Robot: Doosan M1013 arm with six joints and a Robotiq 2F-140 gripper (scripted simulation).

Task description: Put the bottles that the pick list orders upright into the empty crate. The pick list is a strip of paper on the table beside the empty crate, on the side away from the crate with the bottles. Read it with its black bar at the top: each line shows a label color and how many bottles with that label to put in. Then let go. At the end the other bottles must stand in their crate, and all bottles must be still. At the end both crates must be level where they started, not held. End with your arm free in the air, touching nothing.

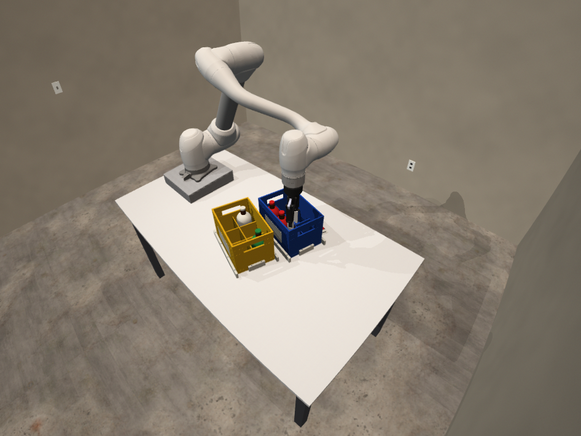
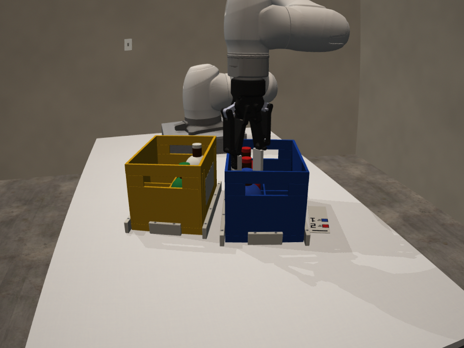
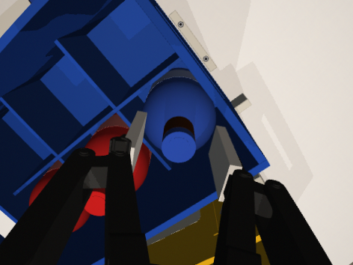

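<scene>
Right now my hand is 80 mm above the blue bottle. From my hand the other things lie so: yellow crate 200 mm behind, 110 mm to the right, 90 mm below; green bottle 120 mm to the right, 100 mm behind, 80 mm below; blue crate 90 mm below, 80 mm to the left, 60 mm behind.
</scene>
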